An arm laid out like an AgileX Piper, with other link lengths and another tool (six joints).
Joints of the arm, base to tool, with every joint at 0 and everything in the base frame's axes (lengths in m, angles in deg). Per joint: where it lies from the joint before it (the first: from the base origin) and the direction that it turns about. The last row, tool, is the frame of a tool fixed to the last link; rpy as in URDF.
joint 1: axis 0 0 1 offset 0 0 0.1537
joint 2: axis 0 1 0 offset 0 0 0
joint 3: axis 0 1 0 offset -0.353 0 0.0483
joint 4: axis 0.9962 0 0.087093 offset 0.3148 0 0.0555
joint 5: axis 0 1 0 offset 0 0 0
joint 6: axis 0.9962 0 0.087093 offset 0.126 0 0.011
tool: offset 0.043 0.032 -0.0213 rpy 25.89 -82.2 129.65
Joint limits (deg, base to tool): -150..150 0..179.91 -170..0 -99.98..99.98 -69.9..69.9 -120..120
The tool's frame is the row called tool.
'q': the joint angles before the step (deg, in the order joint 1, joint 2, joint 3, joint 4, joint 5, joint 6). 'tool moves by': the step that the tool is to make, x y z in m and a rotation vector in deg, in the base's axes. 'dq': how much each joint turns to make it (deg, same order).
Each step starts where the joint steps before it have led.
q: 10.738, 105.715, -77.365, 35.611, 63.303, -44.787
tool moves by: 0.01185, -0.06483, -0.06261, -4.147, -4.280, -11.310
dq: -7.419, -0.104, 10.785, 0.416, -15.000, -4.634
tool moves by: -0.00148, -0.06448, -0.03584, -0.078, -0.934, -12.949
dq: -8.906, 0.000, 7.646, 5.399, -8.716, -4.094
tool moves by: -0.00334, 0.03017, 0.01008, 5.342, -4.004, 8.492
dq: 2.141, 0.000, 0.000, 9.597, 3.684, -12.789
